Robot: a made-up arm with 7 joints.
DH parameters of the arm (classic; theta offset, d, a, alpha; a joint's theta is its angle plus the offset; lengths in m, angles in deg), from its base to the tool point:
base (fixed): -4.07 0 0 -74.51
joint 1: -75.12 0.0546 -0.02 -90
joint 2: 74 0.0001 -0.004 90
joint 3: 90 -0.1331 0.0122 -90
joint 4: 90 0.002 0.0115 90
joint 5: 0 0.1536 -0.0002 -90
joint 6: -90 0 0.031 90
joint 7: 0 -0.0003 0 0
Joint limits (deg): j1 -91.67..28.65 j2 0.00..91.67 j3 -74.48..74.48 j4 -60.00..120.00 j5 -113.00..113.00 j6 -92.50..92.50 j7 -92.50..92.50
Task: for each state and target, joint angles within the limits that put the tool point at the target. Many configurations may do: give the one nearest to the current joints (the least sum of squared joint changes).
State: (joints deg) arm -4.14 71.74 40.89 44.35 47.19 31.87 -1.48
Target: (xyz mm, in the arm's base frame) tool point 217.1 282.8 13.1
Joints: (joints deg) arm -51.44 60.58 21.71 43.46 45.66 21.81 -1.48
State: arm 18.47 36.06 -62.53 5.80 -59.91 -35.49 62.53
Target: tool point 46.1 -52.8 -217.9
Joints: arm 1.77 14.52 -61.97 7.04 -60.23 -32.41 62.53
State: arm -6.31 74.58 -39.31 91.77 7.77 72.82 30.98
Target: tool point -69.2 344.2 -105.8
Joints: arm 11.54 65.93 -38.97 83.55 6.36 45.29 30.98
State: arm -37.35 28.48 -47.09 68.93 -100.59 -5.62 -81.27
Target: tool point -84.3 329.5 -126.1
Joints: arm 1.83 53.15 -42.74 110.45 -101.24 -5.75 -81.27
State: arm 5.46 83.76 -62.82 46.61 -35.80 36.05 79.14
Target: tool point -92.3 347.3 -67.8
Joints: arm 27.04 86.37 -71.93 58.18 -36.48 36.75 79.14
